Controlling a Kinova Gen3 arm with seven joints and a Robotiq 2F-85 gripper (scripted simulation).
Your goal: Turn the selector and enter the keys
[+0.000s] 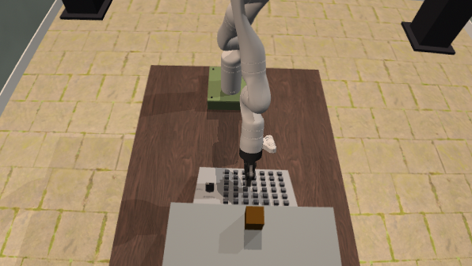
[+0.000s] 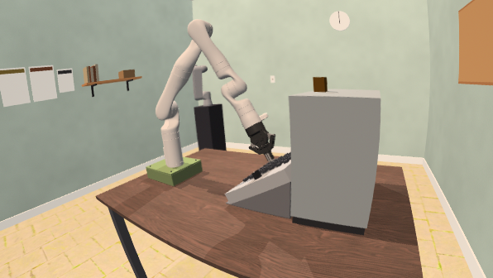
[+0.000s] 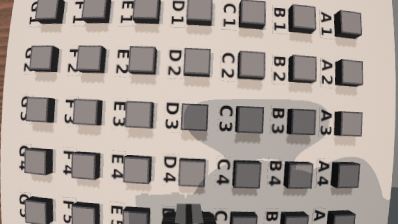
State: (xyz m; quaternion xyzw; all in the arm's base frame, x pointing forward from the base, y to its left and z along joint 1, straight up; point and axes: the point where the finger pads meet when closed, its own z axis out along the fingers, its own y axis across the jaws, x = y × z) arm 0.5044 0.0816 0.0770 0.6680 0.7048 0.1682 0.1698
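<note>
My hand is 2 cm short of the D5 key, 1 cm to the left of it and 3 cm above it. Round my hand: C5 key: 5 cm ahead, 1 cm to the right, 1 cm below; then E5 key: 1 cm behind, 1 cm to the right, 5 cm below; then D4 key: 2 cm ahead, 3 cm to the left, 3 cm below.
</note>
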